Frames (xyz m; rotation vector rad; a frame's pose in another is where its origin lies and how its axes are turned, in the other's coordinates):
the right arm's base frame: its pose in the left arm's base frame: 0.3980 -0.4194 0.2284 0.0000 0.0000 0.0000
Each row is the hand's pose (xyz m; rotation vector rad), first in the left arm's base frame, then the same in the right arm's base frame.
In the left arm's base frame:
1: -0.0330 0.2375 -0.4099 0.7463 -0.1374 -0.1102
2: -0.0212 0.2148 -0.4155 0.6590 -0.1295 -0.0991
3: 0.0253 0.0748 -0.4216 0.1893 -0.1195 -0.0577
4: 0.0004 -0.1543 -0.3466 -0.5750 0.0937 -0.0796
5: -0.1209 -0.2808 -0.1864 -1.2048 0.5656 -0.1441
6: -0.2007 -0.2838 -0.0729 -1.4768 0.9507 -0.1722
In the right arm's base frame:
1: -0.4310 0.6569 -0.6383 0.7463 -0.1374 -0.1102
2: -0.4192 0.6342 -0.6439 0.6590 -0.1295 -0.0991
3: -0.3727 0.4942 -0.6500 0.1893 -0.1195 -0.0577
4: -0.3976 0.2651 -0.5750 -0.5750 0.0937 -0.0796
5: -0.5189 0.1386 -0.4148 -1.2048 0.5656 -0.1441
6: -0.5987 0.1356 -0.3013 -1.4768 0.9507 -0.1722

